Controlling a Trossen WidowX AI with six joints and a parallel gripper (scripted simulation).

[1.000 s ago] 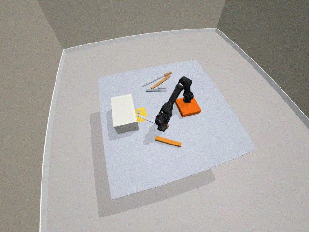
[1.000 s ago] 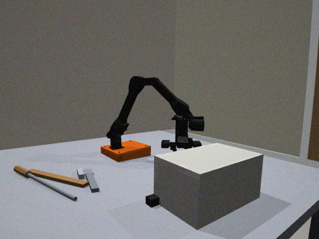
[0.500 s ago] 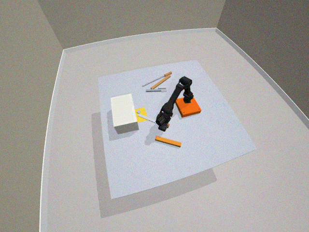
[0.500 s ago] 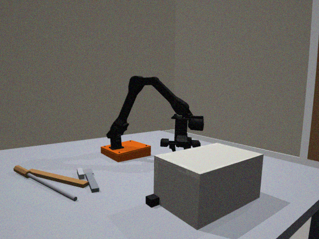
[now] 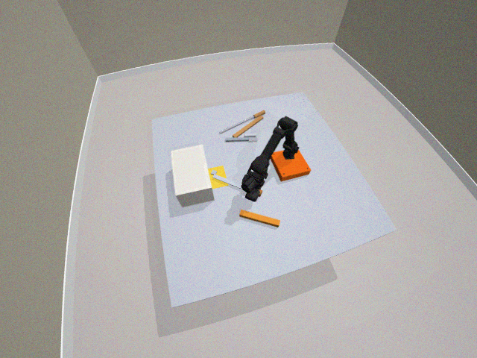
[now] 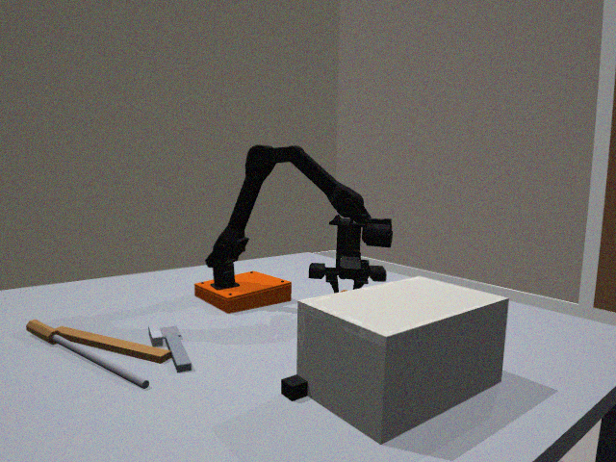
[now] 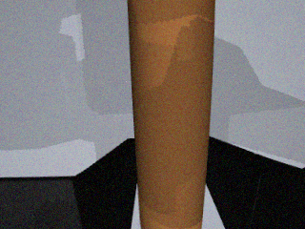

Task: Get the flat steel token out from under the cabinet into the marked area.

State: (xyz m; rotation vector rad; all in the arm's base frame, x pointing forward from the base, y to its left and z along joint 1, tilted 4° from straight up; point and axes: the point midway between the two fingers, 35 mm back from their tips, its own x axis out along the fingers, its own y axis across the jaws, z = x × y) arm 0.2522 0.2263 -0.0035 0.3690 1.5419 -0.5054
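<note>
The orange flat bar is 1 cm ahead of my gripper tip, 16 cm to the left of it and 1 cm below it. Round my gripper tip: small grey token 23 cm ahead, 18 cm to the right, 2 cm below; wooden stick 4 cm behind, 55 cm to the right, 2 cm below.
</note>
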